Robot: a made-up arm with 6 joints. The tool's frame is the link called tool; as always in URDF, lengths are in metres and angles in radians. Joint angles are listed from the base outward.
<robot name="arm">
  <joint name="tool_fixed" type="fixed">
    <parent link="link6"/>
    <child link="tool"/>
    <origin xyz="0 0 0" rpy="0 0 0"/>
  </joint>
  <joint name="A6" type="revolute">
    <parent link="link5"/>
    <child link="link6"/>
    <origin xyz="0 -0.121 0" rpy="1.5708 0 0"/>
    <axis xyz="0 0 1"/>
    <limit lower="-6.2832" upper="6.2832"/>
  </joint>
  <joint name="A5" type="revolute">
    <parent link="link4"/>
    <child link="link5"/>
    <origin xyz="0 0 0" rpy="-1.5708 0 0"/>
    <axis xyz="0 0 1"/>
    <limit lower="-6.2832" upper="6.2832"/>
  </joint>
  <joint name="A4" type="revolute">
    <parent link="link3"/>
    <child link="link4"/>
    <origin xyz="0 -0.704 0" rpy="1.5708 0 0"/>
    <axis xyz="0 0 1"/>
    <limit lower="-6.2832" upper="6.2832"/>
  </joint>
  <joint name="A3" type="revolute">
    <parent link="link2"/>
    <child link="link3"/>
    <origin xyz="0 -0.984 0" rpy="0 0 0"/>
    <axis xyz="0 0 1"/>
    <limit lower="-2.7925" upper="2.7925"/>
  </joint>
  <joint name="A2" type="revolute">
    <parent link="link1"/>
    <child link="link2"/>
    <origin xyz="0 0.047 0" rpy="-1.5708 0 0"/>
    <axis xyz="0 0 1"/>
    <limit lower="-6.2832" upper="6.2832"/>
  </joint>
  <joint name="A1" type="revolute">
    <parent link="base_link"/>
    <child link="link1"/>
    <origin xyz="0 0 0.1" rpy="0 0 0"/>
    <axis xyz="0 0 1"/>
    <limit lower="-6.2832" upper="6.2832"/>
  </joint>
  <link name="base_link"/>
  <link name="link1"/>
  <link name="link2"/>
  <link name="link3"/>
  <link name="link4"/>
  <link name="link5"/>
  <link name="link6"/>
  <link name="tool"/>
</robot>
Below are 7 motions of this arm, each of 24 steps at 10 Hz.
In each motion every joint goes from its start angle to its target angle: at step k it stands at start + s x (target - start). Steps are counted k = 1, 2, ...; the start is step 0. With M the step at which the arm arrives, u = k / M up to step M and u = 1 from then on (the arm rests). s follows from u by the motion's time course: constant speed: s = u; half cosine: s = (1 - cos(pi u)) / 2; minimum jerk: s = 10 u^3 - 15 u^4 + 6 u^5.
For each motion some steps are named. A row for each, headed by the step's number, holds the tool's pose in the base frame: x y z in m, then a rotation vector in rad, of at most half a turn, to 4 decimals.
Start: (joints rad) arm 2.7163 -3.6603 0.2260 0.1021 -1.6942 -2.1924
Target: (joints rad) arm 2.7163 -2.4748 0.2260 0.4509 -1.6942 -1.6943
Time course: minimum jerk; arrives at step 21
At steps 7, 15, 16, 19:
7: -0.3849 0.1457 -1.5316 -1.0456 -0.9532 0.3811
15: 0.7648 -0.3466 -1.3563 -1.7534 -1.1719 0.1072
16: 0.8485 -0.3823 -1.2997 -1.8046 -1.1833 0.0683
19: 0.9731 -0.4352 -1.1992 -1.8815 -1.1994 0.0022

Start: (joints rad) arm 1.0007 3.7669 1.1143 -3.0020 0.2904 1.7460
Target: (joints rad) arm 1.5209 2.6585 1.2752 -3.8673 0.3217 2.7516
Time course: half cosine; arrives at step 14
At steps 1, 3, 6, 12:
1: -0.7732 -1.1439 -0.6116 1.5557 -0.6971 -0.1569
3: -0.6760 -1.1066 -0.7428 1.6472 -0.7269 -0.1205
6: -0.4052 -0.9009 -1.0625 1.9114 -0.7864 -0.0540
12: -0.0845 -0.1750 -1.3643 2.4112 -0.7589 -0.0974

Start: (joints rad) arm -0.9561 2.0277 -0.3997 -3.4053 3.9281 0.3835
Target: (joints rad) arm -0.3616 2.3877 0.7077 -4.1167 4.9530 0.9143
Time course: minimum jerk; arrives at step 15
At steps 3, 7, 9, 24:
3: 0.9099 -1.1663 -0.5264 2.0792 -1.8110 -1.3462
7: 0.9500 -0.8133 -0.9682 1.8740 -1.2667 -1.3146
9: 0.8458 -0.5602 -1.1839 1.8652 -0.8614 -1.2043
24: 0.5822 -0.2740 -1.3525 1.9554 -0.3261 -1.0670

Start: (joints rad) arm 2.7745 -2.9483 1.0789 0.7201 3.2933 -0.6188
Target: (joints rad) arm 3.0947 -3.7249 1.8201 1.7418 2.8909 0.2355
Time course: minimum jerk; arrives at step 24
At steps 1, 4, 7, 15, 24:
1: 0.6810 -0.2991 -1.0508 -1.3523 -0.6091 1.1207
4: 0.6596 -0.2830 -1.0546 -1.3323 -0.6185 1.1342
7: 0.5848 -0.2334 -1.0626 -1.2661 -0.6552 1.1814
15: 0.1885 -0.0900 -1.0019 -0.9908 -0.9422 1.4124
24: 0.0071 -0.0770 -0.9185 -0.9035 -1.1328 1.4898

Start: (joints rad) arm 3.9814 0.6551 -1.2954 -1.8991 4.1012 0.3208
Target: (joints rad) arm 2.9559 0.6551 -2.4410 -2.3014 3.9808 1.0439
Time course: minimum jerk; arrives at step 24
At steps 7, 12, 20, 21, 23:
7: -0.0408 -0.2106 1.3415 1.4798 -1.0920 0.8806
12: 0.0155 -0.1307 1.1452 0.9098 -1.1301 0.6623
20: 0.0075 -0.1176 0.8305 0.3645 -0.8633 0.4282
21: 0.0039 -0.1169 0.8171 0.3495 -0.8470 0.4199
23: 0.0008 -0.1162 0.8065 0.3382 -0.8339 0.4134

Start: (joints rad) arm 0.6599 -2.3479 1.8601 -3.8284 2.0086 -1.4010
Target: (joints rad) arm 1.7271 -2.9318 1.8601 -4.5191 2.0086 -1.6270
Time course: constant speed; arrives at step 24
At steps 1, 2, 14, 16, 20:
1: -0.8973 -0.6065 -0.0784 -1.6806 -1.7178 0.4679
2: -0.8663 -0.6396 -0.1035 -1.6416 -1.7477 0.4408
14: -0.4072 -0.8659 -0.3808 -1.0462 -1.9522 0.1859
16: -0.3258 -0.8705 -0.4219 -0.9330 -1.9551 0.1608
20: -0.1698 -0.8527 -0.4989 -0.7041 -1.9333 0.1290

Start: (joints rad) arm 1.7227 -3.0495 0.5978 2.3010 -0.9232 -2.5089
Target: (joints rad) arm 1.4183 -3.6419 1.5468 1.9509 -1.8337 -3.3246
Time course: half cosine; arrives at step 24
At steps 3, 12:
3: 0.1138 -0.6084 -1.4295 1.8574 -0.8436 1.7576
12: 0.0538 -0.3959 -1.2857 1.5304 -0.0062 1.7557

